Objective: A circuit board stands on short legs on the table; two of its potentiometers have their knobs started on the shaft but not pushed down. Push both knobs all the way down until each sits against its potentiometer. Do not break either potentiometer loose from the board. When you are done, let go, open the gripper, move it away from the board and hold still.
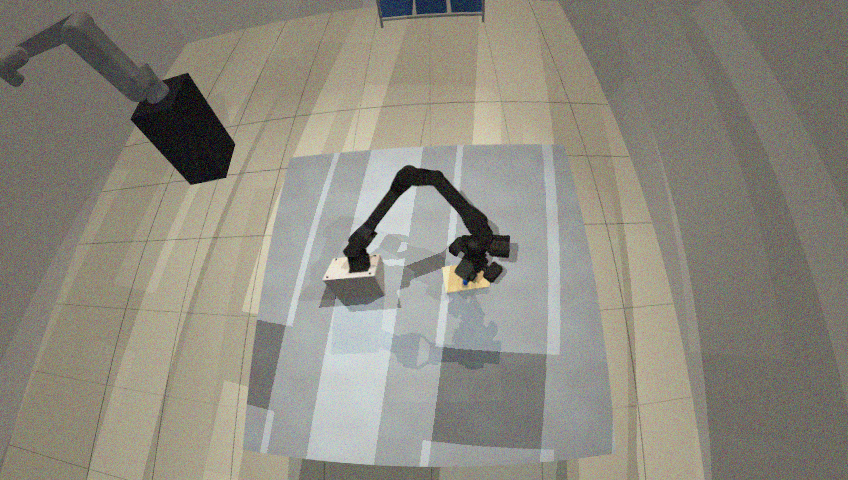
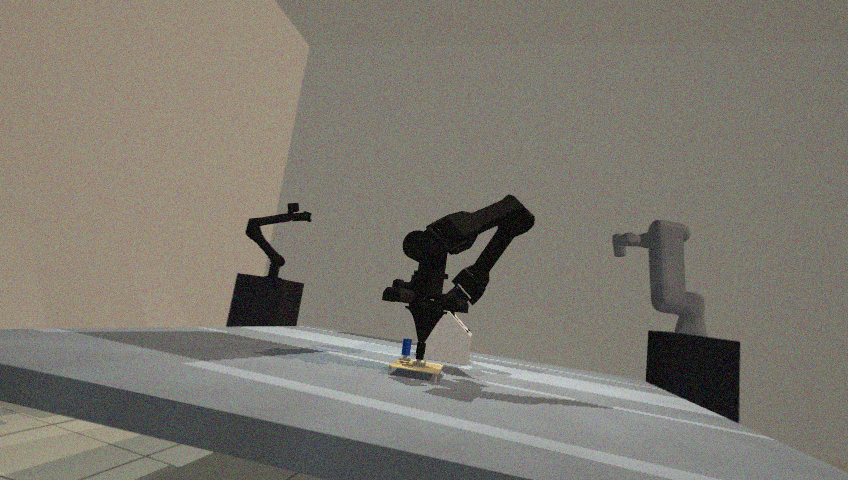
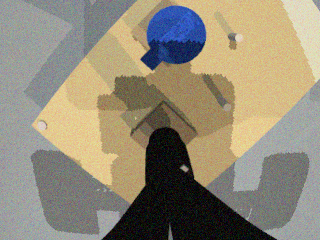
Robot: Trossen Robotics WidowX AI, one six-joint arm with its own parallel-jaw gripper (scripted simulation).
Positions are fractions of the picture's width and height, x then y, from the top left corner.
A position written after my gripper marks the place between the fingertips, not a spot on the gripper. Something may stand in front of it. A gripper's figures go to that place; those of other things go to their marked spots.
Scene:
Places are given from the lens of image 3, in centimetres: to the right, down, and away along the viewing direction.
my gripper (image 3: 0.53, 0.75): 0, 2, 9
blue knob (image 3: 0.55, 0.16): 0, -2, 8

